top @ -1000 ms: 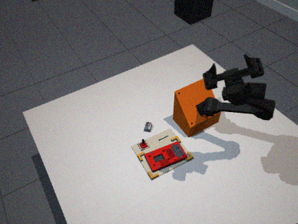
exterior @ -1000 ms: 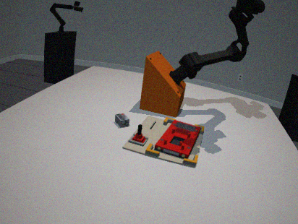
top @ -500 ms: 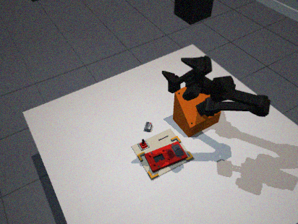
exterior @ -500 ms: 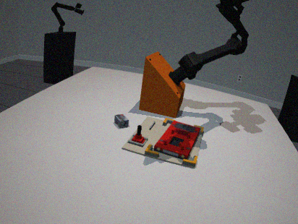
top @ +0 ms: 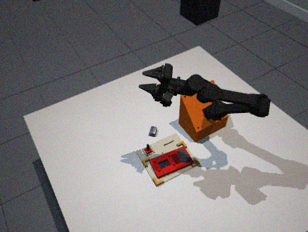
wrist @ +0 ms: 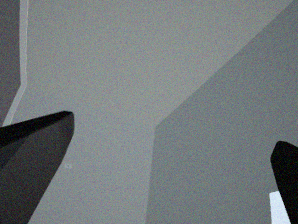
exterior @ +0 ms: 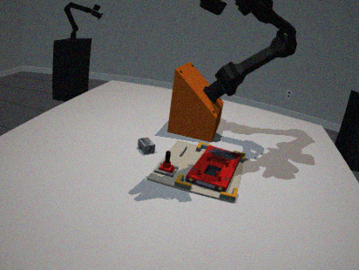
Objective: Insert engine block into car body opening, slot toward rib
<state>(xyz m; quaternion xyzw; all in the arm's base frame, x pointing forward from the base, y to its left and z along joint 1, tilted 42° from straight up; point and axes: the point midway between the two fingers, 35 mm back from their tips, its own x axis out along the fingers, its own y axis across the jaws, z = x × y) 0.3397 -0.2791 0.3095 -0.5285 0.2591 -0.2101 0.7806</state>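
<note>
My gripper tip is 530 mm above the engine block, 120 mm to the left of it and 120 mm past it.
</note>
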